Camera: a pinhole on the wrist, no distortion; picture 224 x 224 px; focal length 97.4 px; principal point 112.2 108.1 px. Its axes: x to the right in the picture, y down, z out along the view. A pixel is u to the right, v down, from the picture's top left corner.
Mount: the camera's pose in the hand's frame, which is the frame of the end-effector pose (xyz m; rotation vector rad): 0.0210 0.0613 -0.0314 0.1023 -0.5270 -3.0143
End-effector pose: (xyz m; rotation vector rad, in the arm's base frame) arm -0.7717 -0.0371 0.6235 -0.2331 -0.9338 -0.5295
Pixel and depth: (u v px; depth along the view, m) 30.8 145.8 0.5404
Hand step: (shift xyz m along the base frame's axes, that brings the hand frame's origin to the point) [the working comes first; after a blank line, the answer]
In the camera's frame: -0.4516 0.2092 0.5404

-0.1425 0.1633 0.6935
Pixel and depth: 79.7 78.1 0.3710
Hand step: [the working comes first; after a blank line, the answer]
In the camera's frame: -0.1238 -0.1143 0.3710

0.0124 0.3400 0.2628
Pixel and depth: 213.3 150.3 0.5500
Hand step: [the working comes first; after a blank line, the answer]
In the camera's frame: 0.5709 0.2383 0.5500

-0.6669 0.3868 -0.1559
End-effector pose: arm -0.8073 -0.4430 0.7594 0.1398 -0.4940 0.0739
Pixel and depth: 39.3 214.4 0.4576
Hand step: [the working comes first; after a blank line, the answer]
In the camera's frame: -0.3425 0.4994 0.4576

0.0644 -0.2954 0.6561
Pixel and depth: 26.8 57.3 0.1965
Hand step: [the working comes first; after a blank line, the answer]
In the camera's frame: -0.1723 -0.1025 0.1965

0.0649 0.2230 0.2194
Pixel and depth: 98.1 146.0 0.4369
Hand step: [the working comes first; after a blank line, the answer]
In the camera's frame: -0.0632 0.1700 0.4369

-0.1579 -0.0108 0.4185
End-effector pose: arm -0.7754 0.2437 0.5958 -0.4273 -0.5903 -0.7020
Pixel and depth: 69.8 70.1 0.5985
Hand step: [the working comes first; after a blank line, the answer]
In the camera's frame: -0.2605 -0.2335 0.5985

0.3227 0.5002 0.4036
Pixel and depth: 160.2 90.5 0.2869
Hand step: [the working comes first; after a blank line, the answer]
In the camera's frame: 0.1414 -0.0518 0.2869

-0.0294 0.3191 0.0363
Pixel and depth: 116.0 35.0 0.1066
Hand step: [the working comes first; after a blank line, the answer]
In the camera's frame: 0.0042 -0.0800 0.1066

0.1081 0.1396 0.0042
